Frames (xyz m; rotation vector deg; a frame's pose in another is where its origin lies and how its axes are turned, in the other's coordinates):
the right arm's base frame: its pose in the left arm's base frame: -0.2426 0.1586 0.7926 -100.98 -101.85 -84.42
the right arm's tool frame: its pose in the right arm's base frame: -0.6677 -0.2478 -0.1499 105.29 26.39 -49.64
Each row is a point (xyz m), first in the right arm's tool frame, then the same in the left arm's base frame.
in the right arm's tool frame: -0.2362 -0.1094 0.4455
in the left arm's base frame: -0.5528 -0.4625 -0.2071
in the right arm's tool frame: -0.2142 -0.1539 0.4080
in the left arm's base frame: -0.5257 -0.5020 -0.1674
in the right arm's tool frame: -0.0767 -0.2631 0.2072
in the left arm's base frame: -0.4205 -0.5901 0.0613
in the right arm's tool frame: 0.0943 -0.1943 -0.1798
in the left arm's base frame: -0.2266 -0.4753 0.4260
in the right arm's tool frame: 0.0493 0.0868 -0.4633
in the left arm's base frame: -0.0393 -0.1441 0.5550
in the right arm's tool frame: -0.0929 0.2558 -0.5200
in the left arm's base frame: 0.0487 0.0495 0.4726
